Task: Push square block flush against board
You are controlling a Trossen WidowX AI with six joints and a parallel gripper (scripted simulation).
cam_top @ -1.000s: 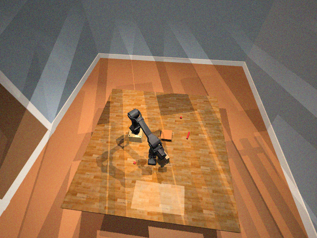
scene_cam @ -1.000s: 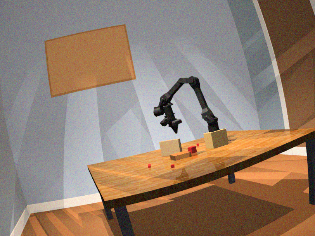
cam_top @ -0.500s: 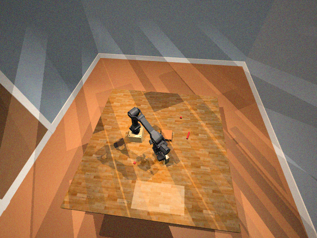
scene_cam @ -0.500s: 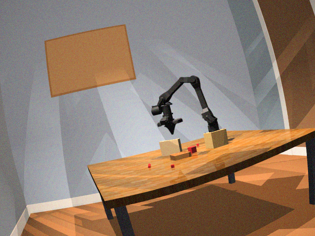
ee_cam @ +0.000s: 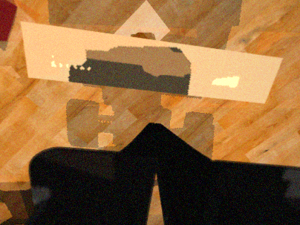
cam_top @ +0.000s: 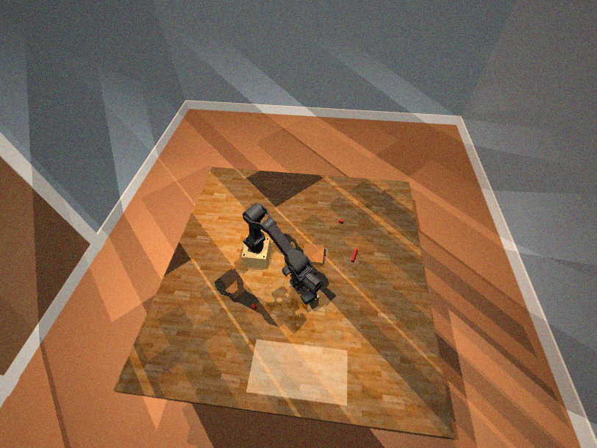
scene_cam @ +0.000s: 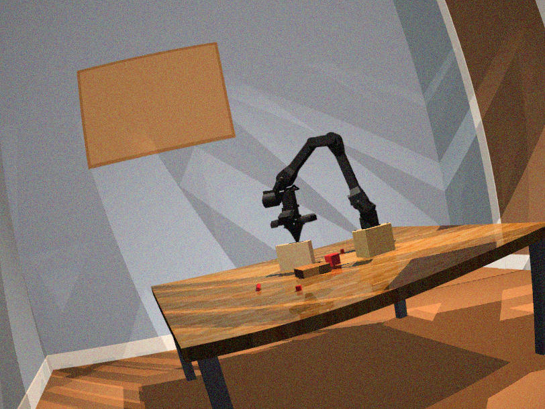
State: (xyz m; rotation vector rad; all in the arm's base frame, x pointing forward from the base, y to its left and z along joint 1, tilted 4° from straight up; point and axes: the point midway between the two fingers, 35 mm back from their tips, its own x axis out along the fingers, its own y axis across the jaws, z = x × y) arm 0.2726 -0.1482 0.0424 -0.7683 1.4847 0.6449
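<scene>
The pale flat block is 5 cm below my gripper tip, 4 cm to the left of it and 2 cm ahead of it. Also, from my gripper tip: brown board: 25 cm to the left, 9 cm below; red cube: 16 cm to the left, 10 cm behind, 8 cm below; red stick: 32 cm to the left, 20 cm ahead, 9 cm below.
</scene>
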